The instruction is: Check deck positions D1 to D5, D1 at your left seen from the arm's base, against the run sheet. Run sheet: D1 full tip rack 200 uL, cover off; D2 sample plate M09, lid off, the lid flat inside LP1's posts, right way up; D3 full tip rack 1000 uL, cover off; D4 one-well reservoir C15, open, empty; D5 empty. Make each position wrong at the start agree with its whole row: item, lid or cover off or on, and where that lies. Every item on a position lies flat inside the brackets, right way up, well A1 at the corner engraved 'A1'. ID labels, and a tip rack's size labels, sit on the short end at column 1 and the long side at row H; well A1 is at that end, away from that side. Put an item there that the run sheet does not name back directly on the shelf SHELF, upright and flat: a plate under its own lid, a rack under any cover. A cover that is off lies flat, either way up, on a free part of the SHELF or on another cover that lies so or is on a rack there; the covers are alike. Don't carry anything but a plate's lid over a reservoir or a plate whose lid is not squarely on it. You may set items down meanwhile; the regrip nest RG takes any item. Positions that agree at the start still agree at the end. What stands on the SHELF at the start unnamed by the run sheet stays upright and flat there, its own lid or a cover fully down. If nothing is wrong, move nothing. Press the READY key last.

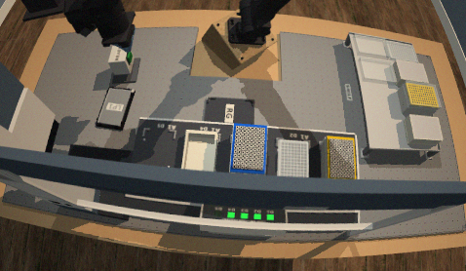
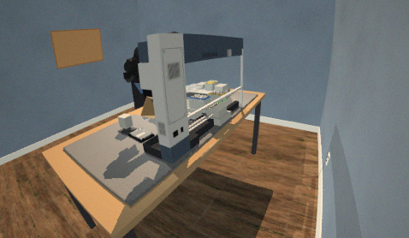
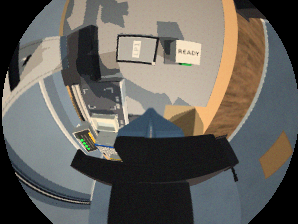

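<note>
Right now the ready key is 160 mm below my hand, 100 mm behind it and 50 mm to the right of it. The rest, counted from my hand: blue-framed tip rack: 290 mm to the left, 240 mm ahead, 120 mm below; then flat lid: 230 mm below, 110 mm to the right, 40 mm ahead; then regrip nest: 260 mm to the left, 240 mm below, 90 mm ahead.
</note>
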